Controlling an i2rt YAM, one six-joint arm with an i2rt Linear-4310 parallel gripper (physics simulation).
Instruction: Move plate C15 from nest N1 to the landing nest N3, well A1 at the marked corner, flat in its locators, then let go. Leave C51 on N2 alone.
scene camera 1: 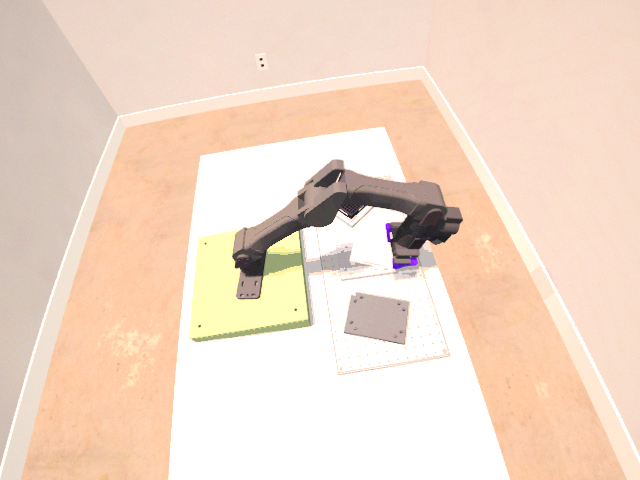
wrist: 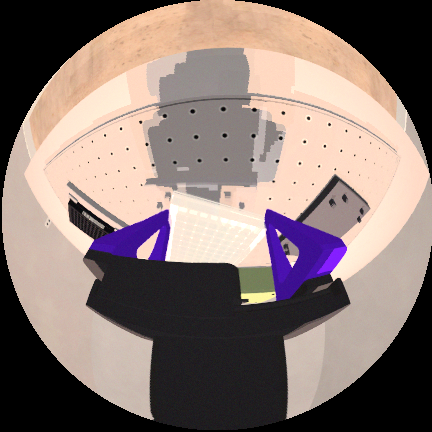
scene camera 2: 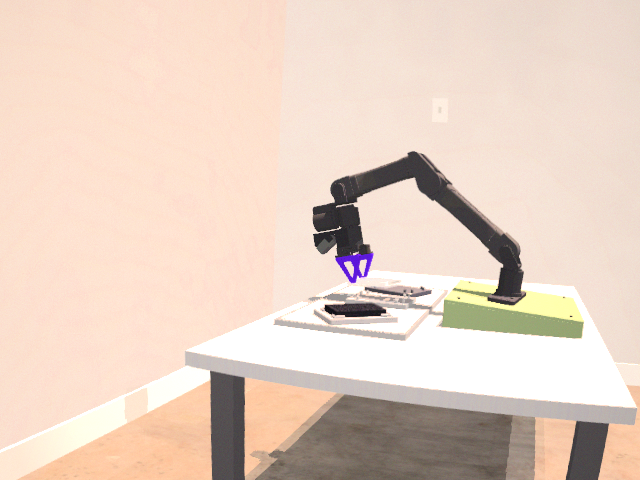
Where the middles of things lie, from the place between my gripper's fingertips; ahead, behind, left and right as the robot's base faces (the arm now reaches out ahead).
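Scene:
Hand: 10 mm below the gridded plate (scene camera 1: pixel 369 251), 50 mm past it, 10 mm to the right of it.

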